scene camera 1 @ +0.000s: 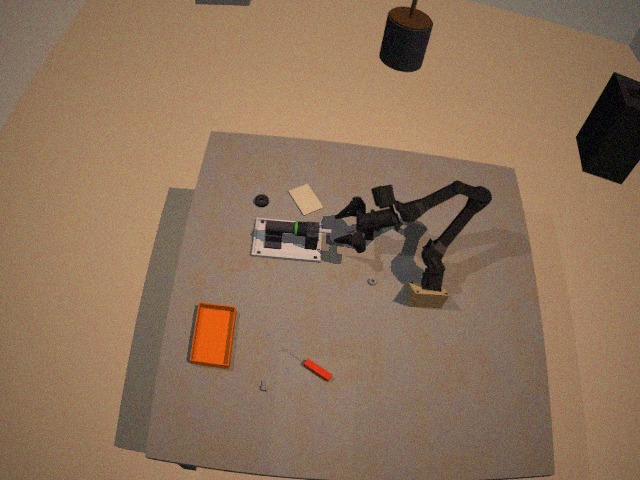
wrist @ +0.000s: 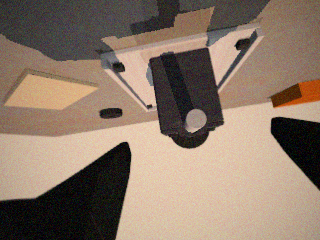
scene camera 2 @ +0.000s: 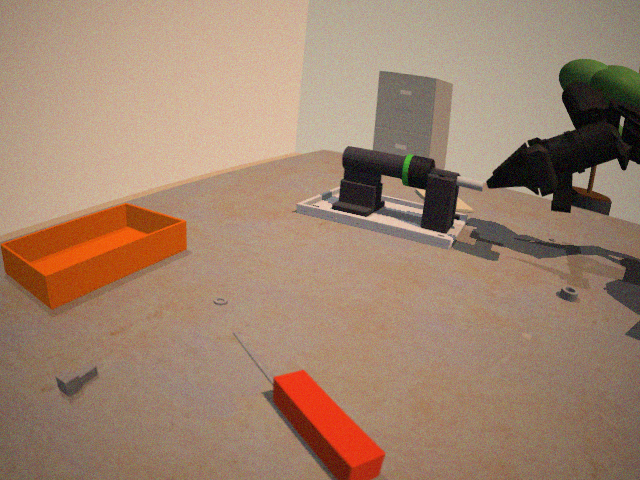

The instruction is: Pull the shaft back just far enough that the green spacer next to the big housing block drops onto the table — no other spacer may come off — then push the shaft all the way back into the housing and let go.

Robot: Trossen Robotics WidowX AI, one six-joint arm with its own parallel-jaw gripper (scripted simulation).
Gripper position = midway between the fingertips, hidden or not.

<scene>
The gripper (scene camera 2: 490, 179) is open, holding nothing. Also in view: a small bolt (scene camera 2: 69, 382), a beige card (wrist: 35, 89), a dark housing block (scene camera 2: 358, 202) and an orange tray (scene camera 2: 57, 265).
The gripper is seen too in scene camera 1 (scene camera 1: 334, 229) and in the wrist view (wrist: 198, 136). The orange tray shows as well in scene camera 1 (scene camera 1: 212, 342). The wrist view does not show the small bolt: it is out of frame.
</scene>
